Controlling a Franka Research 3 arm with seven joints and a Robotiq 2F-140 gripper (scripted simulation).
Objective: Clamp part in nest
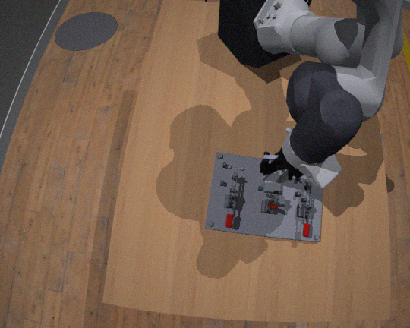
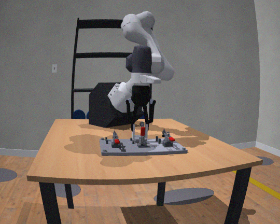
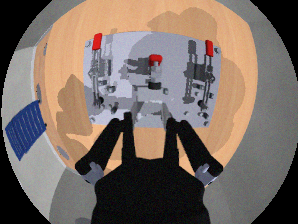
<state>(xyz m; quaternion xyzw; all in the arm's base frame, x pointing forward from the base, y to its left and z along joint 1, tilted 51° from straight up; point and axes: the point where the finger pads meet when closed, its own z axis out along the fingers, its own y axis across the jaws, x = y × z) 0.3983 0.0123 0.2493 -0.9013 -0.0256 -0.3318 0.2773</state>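
Now: the grey part 30 mm below my hand. The rest, counted from my hand: grey fixture plate (60 mm below, 60 mm ahead, 10 mm to the left).
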